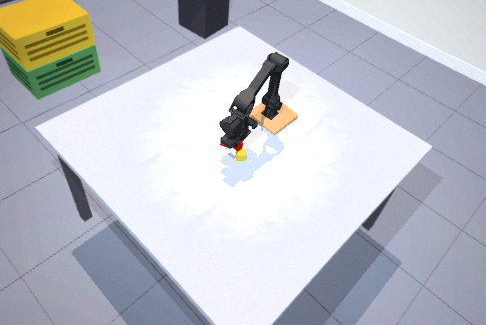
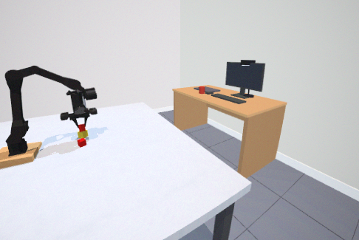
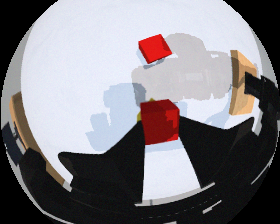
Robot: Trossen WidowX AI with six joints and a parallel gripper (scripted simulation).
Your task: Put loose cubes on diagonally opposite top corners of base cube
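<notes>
Now: the yellow cube 2 cm to the left of my gripper tip and 5 cm below it.
</notes>
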